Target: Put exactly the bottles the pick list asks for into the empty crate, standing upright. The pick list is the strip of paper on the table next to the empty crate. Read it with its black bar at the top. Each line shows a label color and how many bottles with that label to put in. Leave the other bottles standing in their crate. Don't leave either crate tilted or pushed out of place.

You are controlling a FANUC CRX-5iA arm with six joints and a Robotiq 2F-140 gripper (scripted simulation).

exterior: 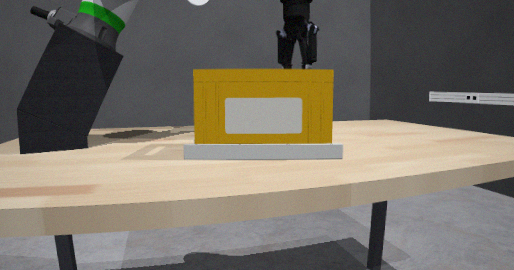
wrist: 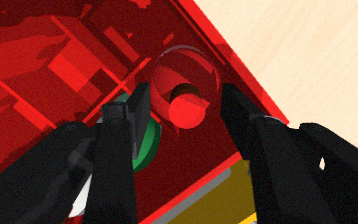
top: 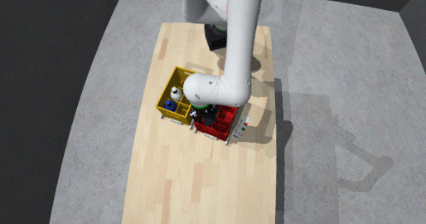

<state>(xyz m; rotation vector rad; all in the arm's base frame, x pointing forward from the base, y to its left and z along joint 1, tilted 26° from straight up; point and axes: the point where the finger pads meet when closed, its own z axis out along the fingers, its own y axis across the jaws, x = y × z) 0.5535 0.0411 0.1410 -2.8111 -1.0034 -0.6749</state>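
My gripper is now 80 mm above the red bottle. Also, from my hand: red crate (90 mm behind, 50 mm to the left, 90 mm below); then green bottle (90 mm behind, 80 mm below); then yellow crate (110 mm behind, 180 mm to the right, 90 mm below).
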